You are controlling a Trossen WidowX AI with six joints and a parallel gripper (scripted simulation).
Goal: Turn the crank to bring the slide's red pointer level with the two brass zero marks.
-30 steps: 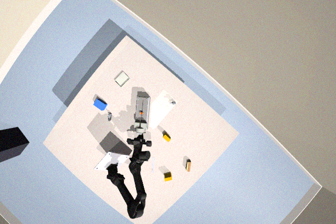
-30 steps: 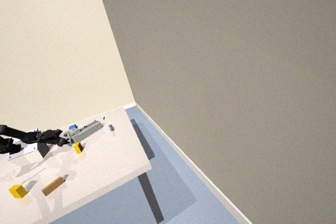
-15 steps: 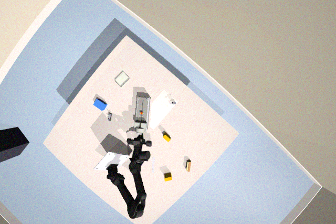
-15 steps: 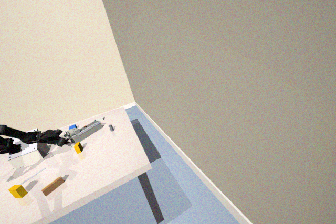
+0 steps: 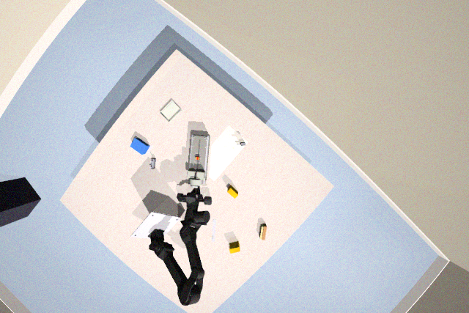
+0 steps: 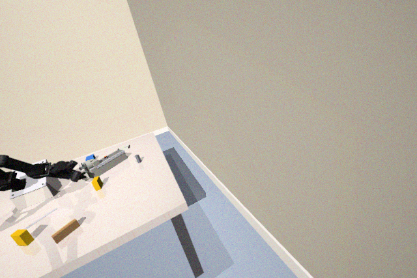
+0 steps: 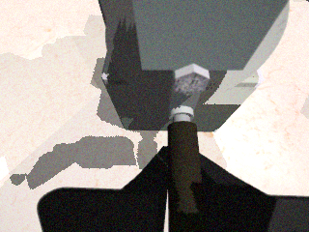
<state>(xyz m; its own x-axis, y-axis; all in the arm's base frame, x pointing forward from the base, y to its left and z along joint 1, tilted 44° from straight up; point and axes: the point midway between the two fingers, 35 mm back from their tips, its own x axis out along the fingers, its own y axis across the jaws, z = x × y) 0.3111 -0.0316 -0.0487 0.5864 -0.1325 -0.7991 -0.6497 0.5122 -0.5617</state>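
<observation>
The crank is 4 cm above my gripper tip. Round my gripper tip: blue block: 10 cm behind, 41 cm to the left, 1 cm below; then dark brown crank handle: 1 cm behind, 1 cm to the right, 3 cm above; then red pointer: 12 cm ahead, 11 cm to the left, 5 cm above.
</observation>
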